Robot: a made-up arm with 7 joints.
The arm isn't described. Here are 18 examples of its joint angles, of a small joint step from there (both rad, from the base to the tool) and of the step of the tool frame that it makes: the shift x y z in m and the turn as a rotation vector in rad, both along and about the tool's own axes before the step.
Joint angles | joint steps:
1: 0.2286 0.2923 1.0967 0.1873 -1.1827 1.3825 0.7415 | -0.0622 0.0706 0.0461 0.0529 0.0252 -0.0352 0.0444
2: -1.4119 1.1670 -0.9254 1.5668 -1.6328 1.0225 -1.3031 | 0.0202 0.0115 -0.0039 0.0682 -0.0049 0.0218 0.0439
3: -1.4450 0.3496 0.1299 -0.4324 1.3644 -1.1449 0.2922 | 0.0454 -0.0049 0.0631 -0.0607 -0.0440 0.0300 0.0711
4: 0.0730 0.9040 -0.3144 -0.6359 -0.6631 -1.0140 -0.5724 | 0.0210 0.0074 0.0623 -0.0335 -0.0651 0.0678 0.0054
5: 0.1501 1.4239 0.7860 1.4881 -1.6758 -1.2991 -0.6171 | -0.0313 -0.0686 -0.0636 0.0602 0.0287 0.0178 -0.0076
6: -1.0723 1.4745 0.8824 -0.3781 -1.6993 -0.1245 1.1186 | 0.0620 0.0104 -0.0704 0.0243 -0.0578 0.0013 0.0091
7: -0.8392 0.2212 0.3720 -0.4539 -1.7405 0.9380 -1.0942 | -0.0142 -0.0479 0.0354 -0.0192 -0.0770 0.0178 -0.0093
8: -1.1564 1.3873 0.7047 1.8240 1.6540 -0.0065 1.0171 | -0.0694 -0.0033 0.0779 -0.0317 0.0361 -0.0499 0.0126
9: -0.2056 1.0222 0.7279 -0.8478 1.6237 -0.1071 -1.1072 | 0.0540 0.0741 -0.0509 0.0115 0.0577 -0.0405 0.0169
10: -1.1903 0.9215 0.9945 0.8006 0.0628 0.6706 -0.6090 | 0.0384 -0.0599 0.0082 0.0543 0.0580 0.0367 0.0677
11: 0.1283 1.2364 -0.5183 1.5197 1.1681 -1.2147 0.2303 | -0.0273 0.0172 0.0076 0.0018 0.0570 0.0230 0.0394
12: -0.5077 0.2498 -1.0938 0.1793 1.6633 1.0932 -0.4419 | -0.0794 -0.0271 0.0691 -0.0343 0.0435 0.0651 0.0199
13: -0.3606 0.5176 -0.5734 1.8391 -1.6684 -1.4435 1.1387 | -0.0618 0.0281 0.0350 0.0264 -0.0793 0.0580 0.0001
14: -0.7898 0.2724 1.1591 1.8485 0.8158 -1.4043 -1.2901 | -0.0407 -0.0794 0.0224 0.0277 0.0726 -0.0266 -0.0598
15: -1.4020 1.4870 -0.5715 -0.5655 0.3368 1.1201 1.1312 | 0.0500 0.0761 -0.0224 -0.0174 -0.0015 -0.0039 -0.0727
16: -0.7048 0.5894 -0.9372 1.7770 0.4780 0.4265 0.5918 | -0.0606 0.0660 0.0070 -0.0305 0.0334 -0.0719 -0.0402
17: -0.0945 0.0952 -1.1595 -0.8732 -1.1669 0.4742 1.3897 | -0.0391 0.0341 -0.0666 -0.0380 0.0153 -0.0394 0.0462
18: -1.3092 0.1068 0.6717 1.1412 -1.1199 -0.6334 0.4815 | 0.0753 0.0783 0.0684 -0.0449 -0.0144 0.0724 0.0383
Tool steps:
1: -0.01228 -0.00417 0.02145 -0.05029 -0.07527 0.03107
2: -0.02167 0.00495 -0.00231 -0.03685 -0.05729 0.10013
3: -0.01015 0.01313 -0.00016 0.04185 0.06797 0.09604
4: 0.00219 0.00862 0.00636 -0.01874 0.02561 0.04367
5: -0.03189 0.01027 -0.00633 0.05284 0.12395 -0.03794
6: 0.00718 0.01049 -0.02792 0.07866 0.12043 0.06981
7: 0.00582 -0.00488 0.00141 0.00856 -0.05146 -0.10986
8: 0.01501 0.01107 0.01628 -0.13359 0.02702 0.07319
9: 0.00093 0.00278 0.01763 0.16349 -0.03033 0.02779
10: 0.01218 0.00290 -0.03987 -0.03037 0.16699 0.08905
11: -0.00644 0.00560 -0.00452 0.03144 0.03763 0.01741
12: 0.01619 0.03636 -0.01104 -0.10007 0.11843 0.13717
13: 0.00429 -0.01639 0.00446 0.00294 0.04211 0.13915
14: 0.03988 -0.01007 0.00008 -0.00085 -0.10164 -0.14840
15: -0.01149 -0.00012 -0.00889 0.04321 -0.07798 -0.10867
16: 0.02167 0.02154 -0.01271 -0.05550 -0.01742 0.02493
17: -0.01130 -0.00293 -0.00745 0.03066 -0.00814 -0.00564
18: 0.02871 0.00473 0.04141 -0.04700 -0.04605 0.07712
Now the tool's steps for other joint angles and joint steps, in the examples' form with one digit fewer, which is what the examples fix.
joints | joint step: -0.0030 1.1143 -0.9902 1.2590 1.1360 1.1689 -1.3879 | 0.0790 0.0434 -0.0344 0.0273 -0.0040 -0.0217 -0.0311
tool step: 0.0305 -0.0070 -0.0038 0.0465 0.1204 0.0008
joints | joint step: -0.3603 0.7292 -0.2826 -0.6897 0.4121 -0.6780 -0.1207 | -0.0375 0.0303 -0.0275 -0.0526 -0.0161 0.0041 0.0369
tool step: 0.0098 0.0065 0.0096 0.0122 -0.0779 0.0322
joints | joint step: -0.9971 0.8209 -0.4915 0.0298 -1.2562 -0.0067 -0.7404 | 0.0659 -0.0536 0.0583 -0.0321 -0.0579 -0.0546 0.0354
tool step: -0.0025 -0.0055 -0.0053 -0.0461 -0.1468 0.0423
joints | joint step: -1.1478 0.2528 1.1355 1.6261 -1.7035 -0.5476 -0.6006 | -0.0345 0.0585 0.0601 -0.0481 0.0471 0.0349 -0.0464
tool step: 0.0167 -0.0350 -0.0071 -0.0895 0.0070 -0.1379
